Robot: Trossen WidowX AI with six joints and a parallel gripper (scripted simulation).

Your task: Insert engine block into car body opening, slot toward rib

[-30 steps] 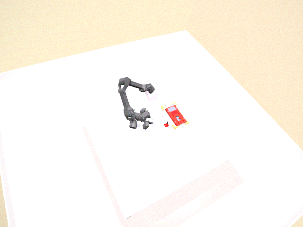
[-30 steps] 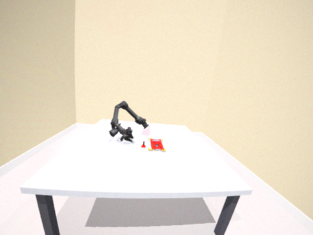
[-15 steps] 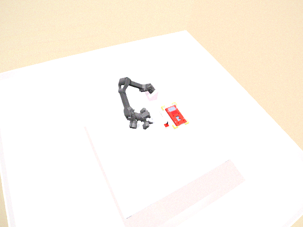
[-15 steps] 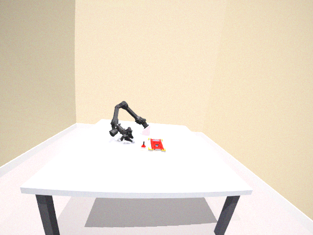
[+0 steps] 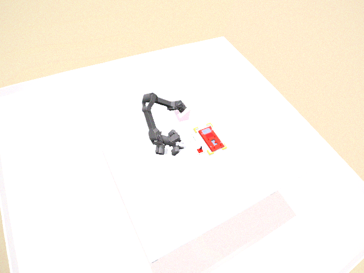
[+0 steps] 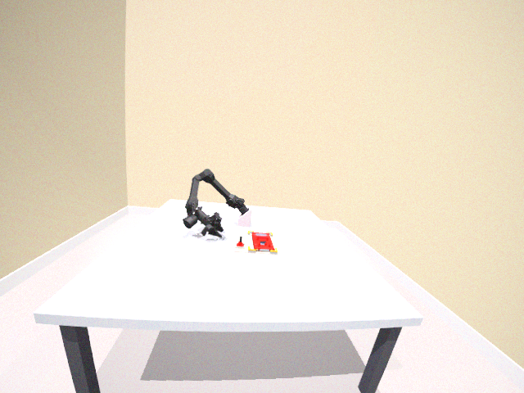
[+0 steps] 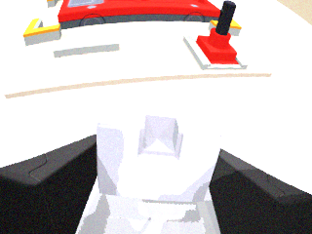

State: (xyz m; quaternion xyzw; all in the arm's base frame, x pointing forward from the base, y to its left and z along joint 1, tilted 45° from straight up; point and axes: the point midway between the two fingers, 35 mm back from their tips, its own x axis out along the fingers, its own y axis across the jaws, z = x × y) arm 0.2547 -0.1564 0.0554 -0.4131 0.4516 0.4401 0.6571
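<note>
The engine block is 1 cm above my gripper tip.
</note>
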